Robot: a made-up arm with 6 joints.
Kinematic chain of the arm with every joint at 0, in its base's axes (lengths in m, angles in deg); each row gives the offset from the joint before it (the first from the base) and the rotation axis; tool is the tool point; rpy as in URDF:
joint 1: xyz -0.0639 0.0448 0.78 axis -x
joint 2: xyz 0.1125 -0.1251 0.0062 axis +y
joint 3: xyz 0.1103 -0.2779 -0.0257 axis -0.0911 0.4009 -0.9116
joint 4: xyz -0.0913 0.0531 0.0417 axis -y
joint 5: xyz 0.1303 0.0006 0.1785 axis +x
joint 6: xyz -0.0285 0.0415 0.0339 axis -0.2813 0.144 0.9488
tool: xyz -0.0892 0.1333 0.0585 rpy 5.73 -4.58 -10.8
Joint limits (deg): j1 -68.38..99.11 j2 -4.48..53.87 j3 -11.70..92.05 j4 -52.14..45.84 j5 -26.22..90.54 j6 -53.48..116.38
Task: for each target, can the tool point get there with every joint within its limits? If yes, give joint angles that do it. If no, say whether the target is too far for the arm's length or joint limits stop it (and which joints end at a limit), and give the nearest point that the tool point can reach.
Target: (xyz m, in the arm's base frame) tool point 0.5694 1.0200 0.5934
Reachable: no: too far | nearest point 0.3428 0.4915 0.9131 | short by 0.658 m
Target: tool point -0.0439 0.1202 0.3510
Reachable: no: joint limits stop it (at a limit: joint 2, joint 4, joint 5, joint 6) | nearest point 0.2207 0.1431 0.2208 | short by 0.296 m
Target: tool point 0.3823 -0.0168 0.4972
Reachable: yes | joints -35.38 49.48 19.20 -44.20 -1.85 -33.16
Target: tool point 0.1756 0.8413 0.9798
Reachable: no: joint limits stop it (at a limit: joint 1, joint 2, joint 6) | nearest point 0.1697 0.5483 1.0095 | short by 0.295 m
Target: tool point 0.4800 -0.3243 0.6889
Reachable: yes | joints 16.93 44.59 80.26 1.70 -5.09 -6.78
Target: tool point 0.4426 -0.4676 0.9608
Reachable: yes | joints 7.83 16.77 41.19 -41.54 75.98 -15.71
